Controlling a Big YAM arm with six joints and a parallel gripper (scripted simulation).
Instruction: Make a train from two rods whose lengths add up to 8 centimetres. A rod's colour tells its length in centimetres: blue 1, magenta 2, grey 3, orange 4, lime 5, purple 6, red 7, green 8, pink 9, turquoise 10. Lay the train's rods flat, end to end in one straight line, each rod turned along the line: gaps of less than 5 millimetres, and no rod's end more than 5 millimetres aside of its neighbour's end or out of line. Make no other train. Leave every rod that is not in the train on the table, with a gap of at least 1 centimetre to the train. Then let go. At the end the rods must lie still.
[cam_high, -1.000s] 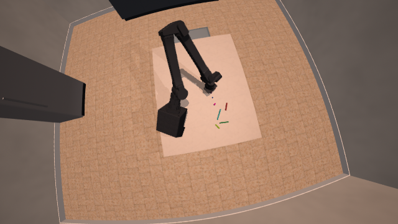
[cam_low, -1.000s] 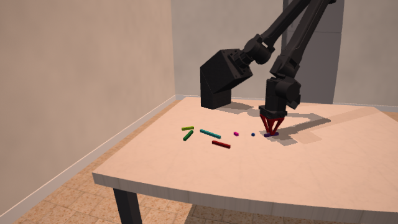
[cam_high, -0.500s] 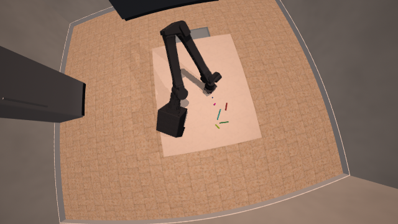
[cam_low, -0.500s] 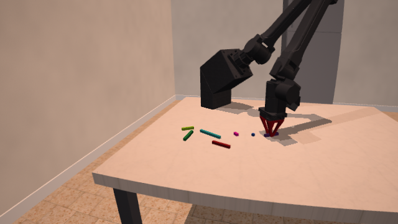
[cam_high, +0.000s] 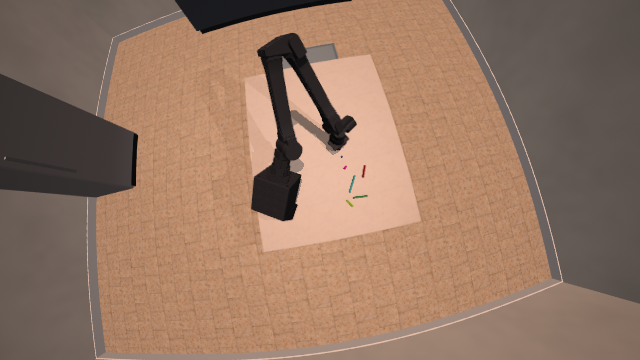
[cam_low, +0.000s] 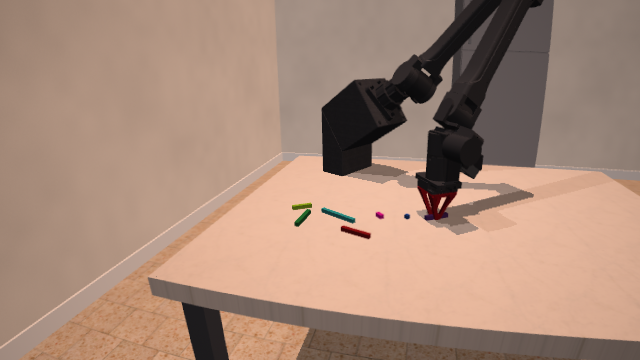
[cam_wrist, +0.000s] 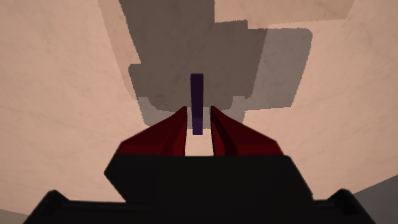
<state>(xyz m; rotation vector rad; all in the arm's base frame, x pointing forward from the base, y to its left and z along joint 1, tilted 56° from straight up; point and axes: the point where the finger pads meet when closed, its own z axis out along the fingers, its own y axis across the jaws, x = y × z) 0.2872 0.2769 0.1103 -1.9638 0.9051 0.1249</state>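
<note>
The purple rod lies 1 cm below my hand and 1 cm behind it. The rest, counted from my hand: red rod 16 cm ahead, 12 cm to the right, 1 cm below; then magenta rod 12 cm to the right, 6 cm ahead, 1 cm below; then blue rod 6 cm to the right, 3 cm ahead, 1 cm below.
</note>
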